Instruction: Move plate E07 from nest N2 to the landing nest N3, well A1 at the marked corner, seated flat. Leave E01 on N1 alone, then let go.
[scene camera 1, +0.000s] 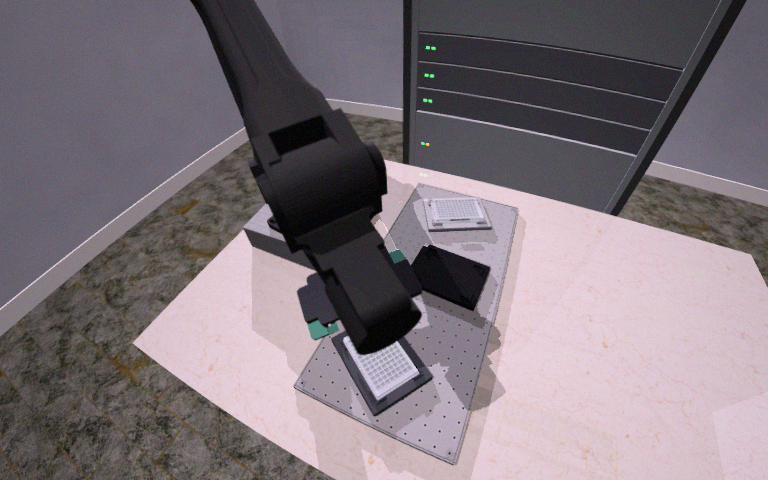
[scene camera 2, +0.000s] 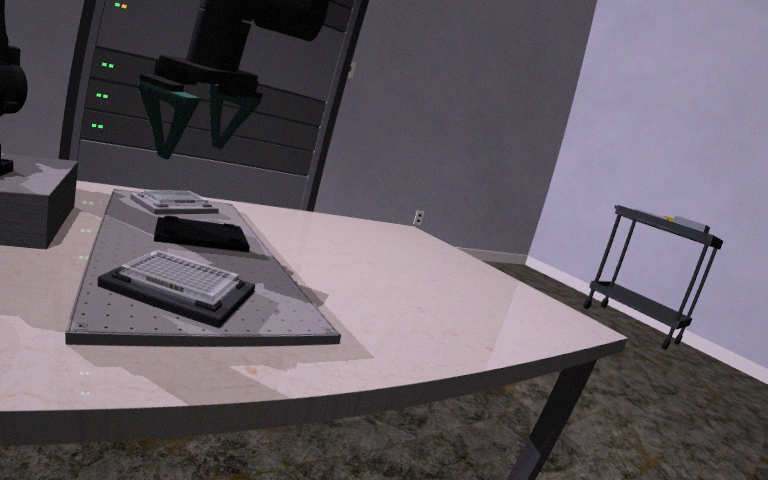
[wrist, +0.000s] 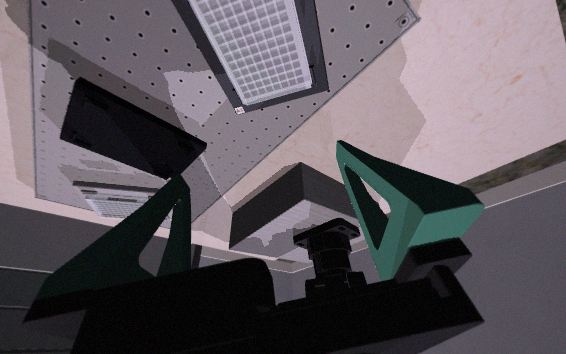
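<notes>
A clear-white well plate (scene camera 1: 385, 367) (scene camera 2: 175, 277) (wrist: 260, 45) sits on a dark grey nest (scene camera 1: 396, 392) (scene camera 2: 152, 297) (wrist: 319, 75) at the board's near end. A second well plate (scene camera 1: 457, 209) (scene camera 2: 175, 196) (wrist: 117, 206) sits on a light grey nest (scene camera 1: 461, 227) (scene camera 2: 186, 211) (wrist: 120, 187) at the far end. Between them lies a black nest (scene camera 1: 453, 276) (scene camera 2: 201, 233) (wrist: 130, 131) with no plate on it. Plate and nest labels are not readable. My gripper (scene camera 1: 360, 293) (scene camera 2: 191, 151) (wrist: 260, 164) is open and empty, high above the board. The arm partly hides the near plate in scene camera 1.
The perforated board (scene camera 1: 453, 441) (scene camera 2: 300, 325) lies on the pale table (scene camera 1: 594, 339). The arm's grey base block (scene camera 1: 277, 243) (wrist: 270, 220) stands beside the board. A dark equipment rack (scene camera 1: 509, 169) stands behind the table. A cart (scene camera 2: 640, 217) stands by the right wall.
</notes>
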